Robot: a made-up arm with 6 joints.
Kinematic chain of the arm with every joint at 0, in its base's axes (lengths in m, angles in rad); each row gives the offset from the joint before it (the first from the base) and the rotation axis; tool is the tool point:
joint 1: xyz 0 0 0.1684 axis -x
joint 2: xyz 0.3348 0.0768 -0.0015 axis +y
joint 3: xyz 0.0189 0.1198 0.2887 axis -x
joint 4: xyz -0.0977 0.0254 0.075 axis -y
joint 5: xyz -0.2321 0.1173 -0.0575 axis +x
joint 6: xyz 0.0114 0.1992 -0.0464 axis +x
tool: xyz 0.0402 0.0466 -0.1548
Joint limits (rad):
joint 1: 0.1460..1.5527
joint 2: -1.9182..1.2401
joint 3: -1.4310..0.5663
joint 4: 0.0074..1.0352
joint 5: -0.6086..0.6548
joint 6: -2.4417..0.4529
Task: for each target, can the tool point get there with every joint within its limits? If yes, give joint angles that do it. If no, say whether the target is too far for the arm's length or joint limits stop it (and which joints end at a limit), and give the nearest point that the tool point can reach.
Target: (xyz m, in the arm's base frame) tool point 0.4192 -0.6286 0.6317
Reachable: no: joint limits stop it (at a limit: joint 1, joint 3, joint 4, joint 5) | nearest point 0.3699 -0.2553 -0.0348 | short by 0.766 m
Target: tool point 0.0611 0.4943 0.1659
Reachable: yes | joints 0.6849 -0.4625 -1.1584 0.9581 -0.0562 -1.9367
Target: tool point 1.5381 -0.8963 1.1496
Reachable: no: too far | nearest point 0.9906 0.2625 0.6329 | short by 1.382 m
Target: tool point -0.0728 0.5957 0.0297
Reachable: yes | joints 0.5393 -0.6671 -0.6067 0.3068 0.5143 -0.5468
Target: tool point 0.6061 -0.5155 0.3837
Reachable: no: joint limits stop it (at a limit: joint 1, joint 2, joint 3, joint 4, joint 5) | nearest point 0.4262 -0.2380 -0.0365 | short by 0.535 m
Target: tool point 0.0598 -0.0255 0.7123
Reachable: no: joint limits stop it (at a limit: joint 1, joint 3, joint 4, joint 5, joint 6) | nearest point 0.0909 0.2000 0.6180 | short by 0.246 m
